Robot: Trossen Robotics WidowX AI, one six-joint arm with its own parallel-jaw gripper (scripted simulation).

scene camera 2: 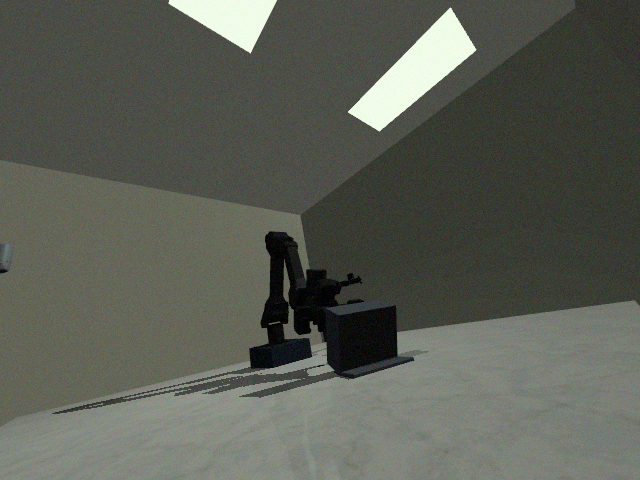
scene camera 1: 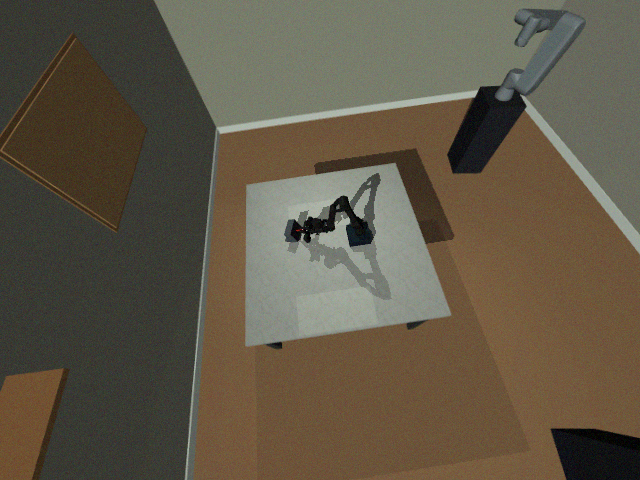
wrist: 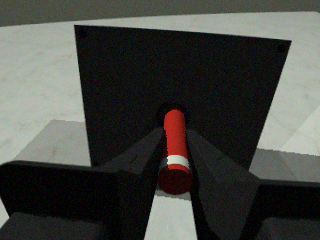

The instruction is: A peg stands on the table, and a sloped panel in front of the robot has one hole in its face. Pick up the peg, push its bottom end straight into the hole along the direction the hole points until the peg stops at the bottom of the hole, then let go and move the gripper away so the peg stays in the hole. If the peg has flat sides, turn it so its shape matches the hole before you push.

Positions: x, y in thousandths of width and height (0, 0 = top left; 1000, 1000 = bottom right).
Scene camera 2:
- my gripper: 545, 680
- sloped panel: 560, 697
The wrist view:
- my gripper: 545, 565
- sloped panel: 711, 340
